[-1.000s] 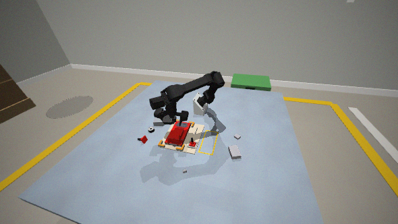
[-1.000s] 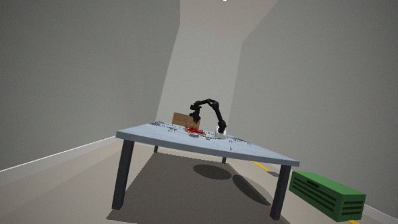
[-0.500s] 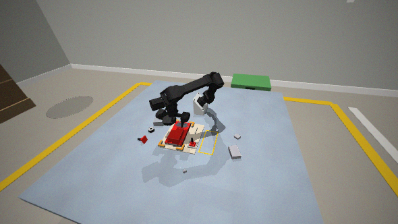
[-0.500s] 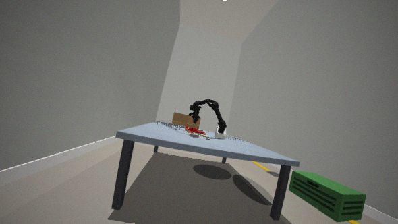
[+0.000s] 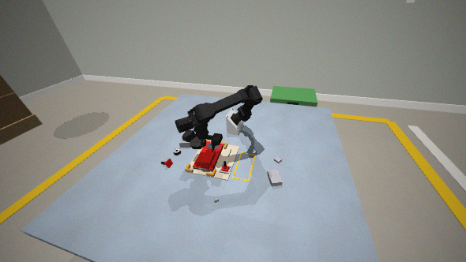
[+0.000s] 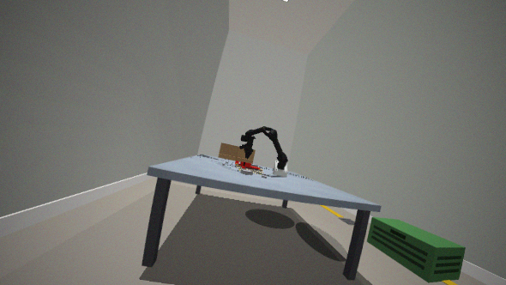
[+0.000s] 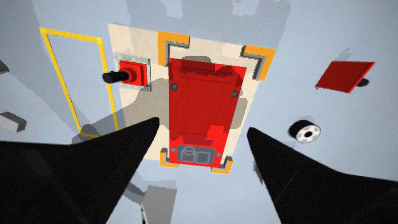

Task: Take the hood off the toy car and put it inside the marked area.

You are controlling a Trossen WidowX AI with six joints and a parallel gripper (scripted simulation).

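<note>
Now: gripper tip 5 cm above the hood. Round my gripper tip: wheel 2 cm behind, 20 cm to the right, 8 cm below.
</note>
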